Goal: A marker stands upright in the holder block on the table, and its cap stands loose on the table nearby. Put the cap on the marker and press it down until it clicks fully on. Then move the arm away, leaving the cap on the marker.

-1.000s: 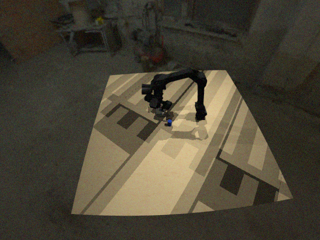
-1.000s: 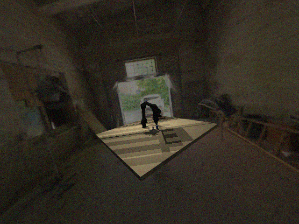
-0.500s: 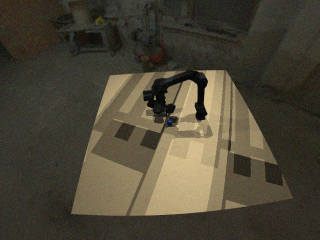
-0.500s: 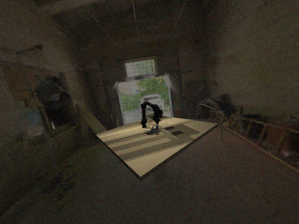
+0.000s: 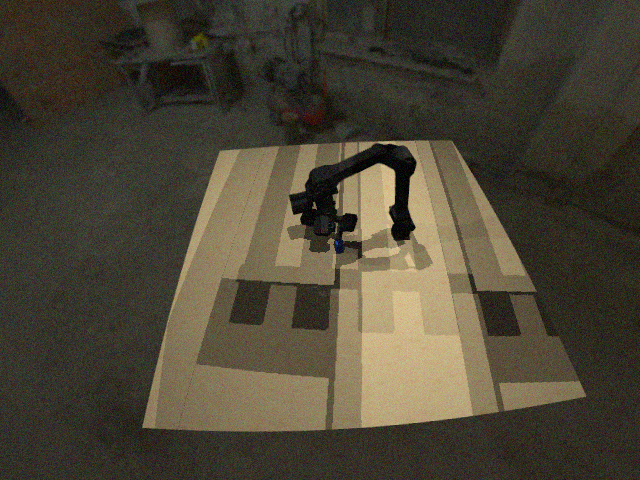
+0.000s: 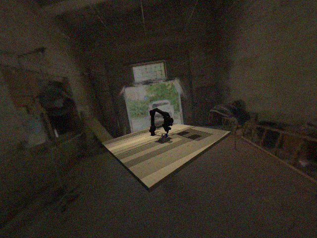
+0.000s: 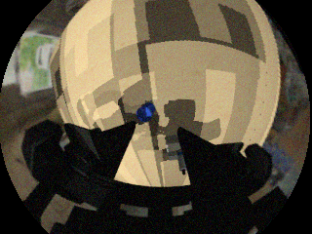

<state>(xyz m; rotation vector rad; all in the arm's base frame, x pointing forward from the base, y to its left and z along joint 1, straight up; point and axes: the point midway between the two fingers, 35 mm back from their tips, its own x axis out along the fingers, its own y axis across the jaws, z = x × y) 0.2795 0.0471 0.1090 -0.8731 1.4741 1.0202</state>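
My gripper tip is now 3 cm past the blue cap, 1 cm to the right of it and 5 cm above it. Round my gripper tip: pale holder block: 4 cm ahead, 11 cm to the right, 6 cm below.
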